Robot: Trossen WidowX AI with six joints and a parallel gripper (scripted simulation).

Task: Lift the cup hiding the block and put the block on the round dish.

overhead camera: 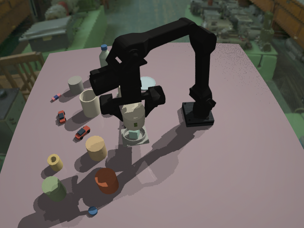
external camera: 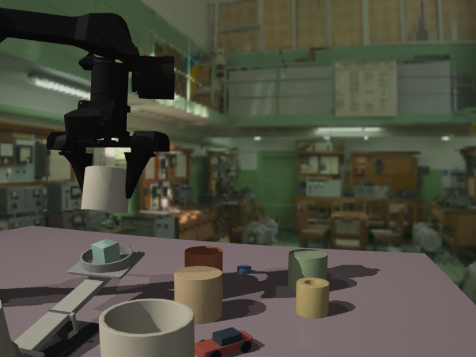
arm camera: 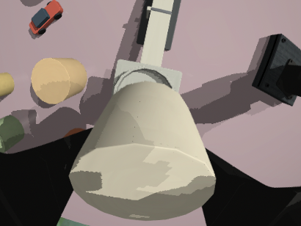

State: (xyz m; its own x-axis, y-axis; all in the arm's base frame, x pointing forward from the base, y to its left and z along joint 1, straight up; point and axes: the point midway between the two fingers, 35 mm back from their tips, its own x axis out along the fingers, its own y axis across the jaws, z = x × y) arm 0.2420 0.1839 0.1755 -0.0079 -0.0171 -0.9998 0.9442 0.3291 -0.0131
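Now: gripper tip 10 mm short of the pale green block, 10 mm to the left of it and 80 mm above it. Also, from my gripper tip: tan cylinder (160 mm ahead, 50 mm to the left, 130 mm below); then orange cylinder (70 mm ahead, 180 mm to the left, 130 mm below); then cream cup (90 mm ahead, 270 mm to the right, 110 mm below).
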